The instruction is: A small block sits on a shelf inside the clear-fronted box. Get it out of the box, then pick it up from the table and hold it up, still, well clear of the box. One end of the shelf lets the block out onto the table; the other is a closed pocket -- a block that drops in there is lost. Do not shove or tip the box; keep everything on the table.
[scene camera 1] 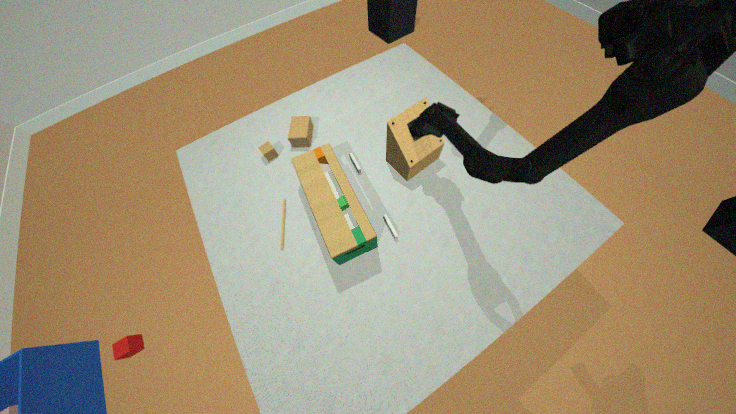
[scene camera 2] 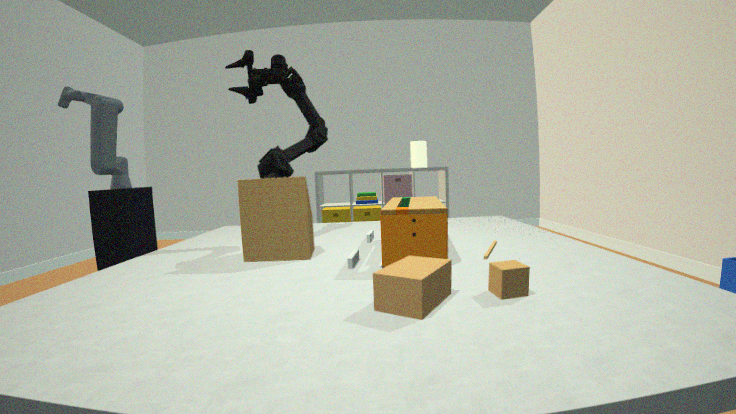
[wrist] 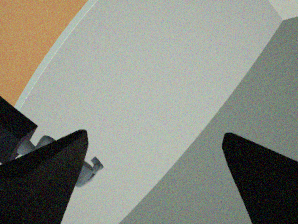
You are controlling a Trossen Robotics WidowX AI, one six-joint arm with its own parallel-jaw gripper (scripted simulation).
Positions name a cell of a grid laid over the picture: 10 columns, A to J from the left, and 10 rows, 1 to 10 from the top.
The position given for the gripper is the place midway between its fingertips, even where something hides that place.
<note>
In view: the gripper (scene camera 2: D2).
The gripper is seen too in the wrist view (wrist: F7).
</note>
